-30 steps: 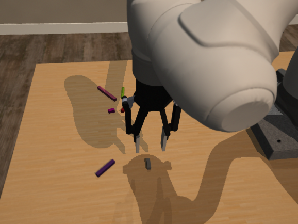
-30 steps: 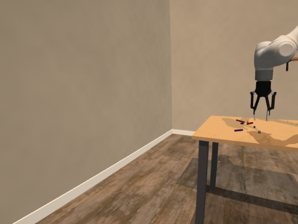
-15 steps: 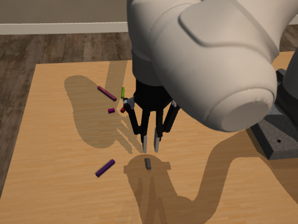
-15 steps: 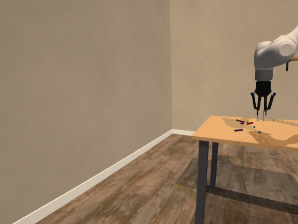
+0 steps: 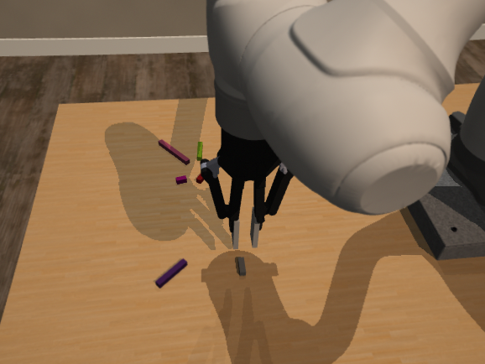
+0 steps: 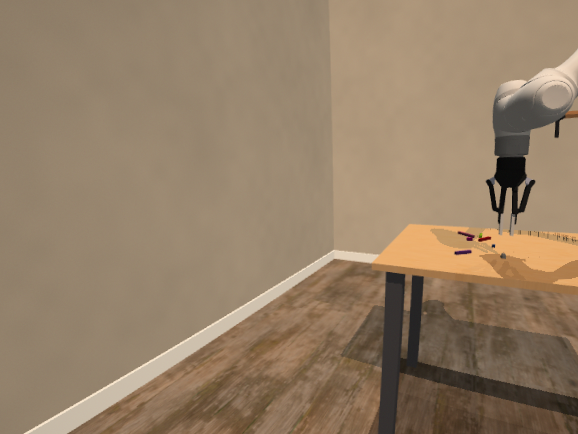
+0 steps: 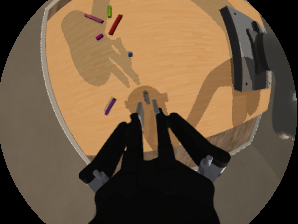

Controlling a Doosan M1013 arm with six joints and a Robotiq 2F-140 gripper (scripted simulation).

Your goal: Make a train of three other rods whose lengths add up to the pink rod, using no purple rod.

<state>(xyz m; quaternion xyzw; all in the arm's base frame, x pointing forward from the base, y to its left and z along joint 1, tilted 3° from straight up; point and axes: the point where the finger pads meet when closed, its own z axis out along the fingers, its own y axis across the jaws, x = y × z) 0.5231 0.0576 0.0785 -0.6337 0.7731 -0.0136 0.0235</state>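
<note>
Now: the grey rod 100 mm below my hand. Round my hand: magenta rod: 230 mm to the right, 100 mm below, 50 mm ahead; purple rod: 120 mm ahead, 100 mm below, 20 mm to the right; blue rod: 130 mm to the right, 100 mm below.
</note>
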